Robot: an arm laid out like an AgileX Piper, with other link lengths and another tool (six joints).
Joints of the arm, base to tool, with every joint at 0 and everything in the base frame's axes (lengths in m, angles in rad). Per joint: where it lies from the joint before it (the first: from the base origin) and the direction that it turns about. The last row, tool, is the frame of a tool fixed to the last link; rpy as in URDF.
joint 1: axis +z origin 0 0 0.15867
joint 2: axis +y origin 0 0 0
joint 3: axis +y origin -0.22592 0 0.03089
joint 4: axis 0.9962 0 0.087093 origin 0.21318 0 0.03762
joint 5: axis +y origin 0 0 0
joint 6: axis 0.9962 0 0.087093 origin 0.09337 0 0.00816
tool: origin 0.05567 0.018 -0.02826 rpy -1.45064 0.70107 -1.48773
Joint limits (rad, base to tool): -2.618..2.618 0..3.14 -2.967..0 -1.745..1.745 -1.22..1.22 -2.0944..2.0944
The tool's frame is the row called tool.
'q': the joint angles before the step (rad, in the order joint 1, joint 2, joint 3, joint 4, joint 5, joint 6). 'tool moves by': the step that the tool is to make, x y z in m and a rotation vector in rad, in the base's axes. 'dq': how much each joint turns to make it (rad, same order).
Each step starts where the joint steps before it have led.
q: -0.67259, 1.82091, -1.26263, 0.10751, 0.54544, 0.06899
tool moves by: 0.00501, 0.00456, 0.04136, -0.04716, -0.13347, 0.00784
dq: -0.00001, -0.11369, 0.00002, 0.08703, -0.01603, -0.05571
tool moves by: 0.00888, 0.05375, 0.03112, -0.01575, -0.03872, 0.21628
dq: 0.12641, -0.11082, 0.00457, 0.09143, 0.08482, -0.13013
